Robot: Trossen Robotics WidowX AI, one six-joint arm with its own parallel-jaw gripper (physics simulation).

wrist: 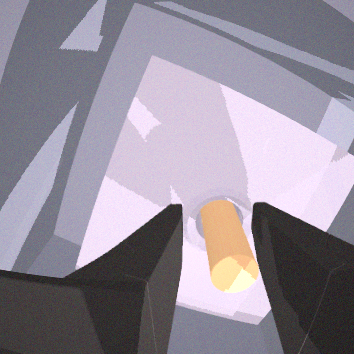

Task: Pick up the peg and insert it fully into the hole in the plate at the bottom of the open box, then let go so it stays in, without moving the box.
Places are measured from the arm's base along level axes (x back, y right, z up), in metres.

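Pixels of known places: gripper, fingertip midpoint: (217, 215).
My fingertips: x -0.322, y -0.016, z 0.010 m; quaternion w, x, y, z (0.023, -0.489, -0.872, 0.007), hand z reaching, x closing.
Ahead of a thing's pixels: the offset from my fingertips to its top centre. "pt": to the spot under its first point.
The orange peg {dx +0.005, dy +0.006, dz +0.024 m} (229, 245) stands in the hole {pt dx +0.012, dy +0.001, dz -0.013 m} (198, 225) of the pale plate {dx +0.004, dy +0.004, dz -0.003 m} (150, 160) at the bottom of the box, in the lower middle of the wrist view. Its lower end is inside the hole's ring, and its top end leans towards the camera. How deep it sits cannot be told. My gripper (217, 215) is open, with one finger on each side of the peg. A gap shows between the left finger and the peg; the right finger is very near the peg's right side.
The grey box wall (107, 105) runs up the left side of the plate, and another wall (225, 57) runs along the top. The walls stand around the fingers. Lighter patches of light fall across the walls and the plate.
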